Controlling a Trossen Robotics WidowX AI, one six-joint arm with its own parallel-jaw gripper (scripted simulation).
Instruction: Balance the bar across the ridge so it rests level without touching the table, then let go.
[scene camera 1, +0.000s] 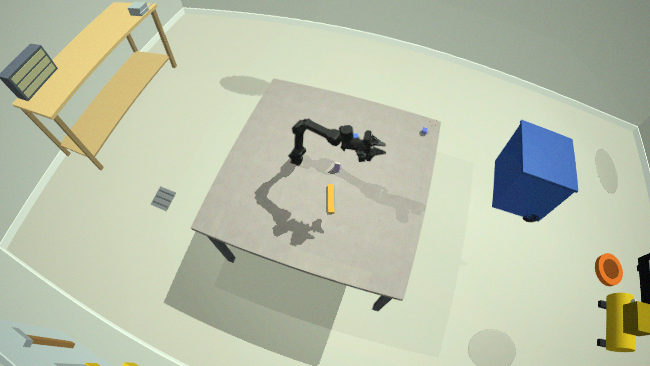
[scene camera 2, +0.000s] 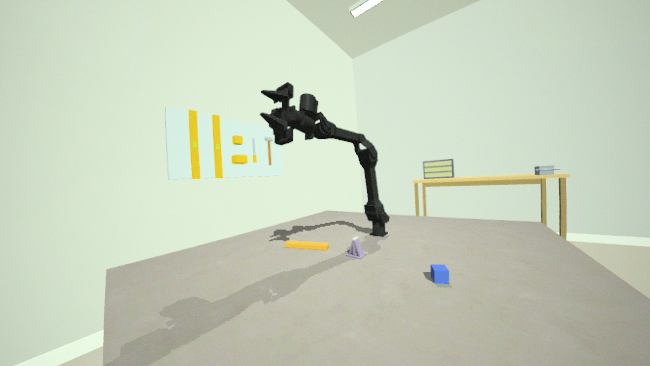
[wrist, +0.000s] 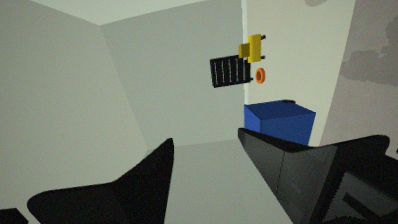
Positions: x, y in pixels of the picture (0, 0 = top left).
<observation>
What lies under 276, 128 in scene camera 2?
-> The gripper.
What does the gripper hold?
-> Nothing.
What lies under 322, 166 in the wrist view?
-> The gripper.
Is the gripper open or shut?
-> Open.
</observation>
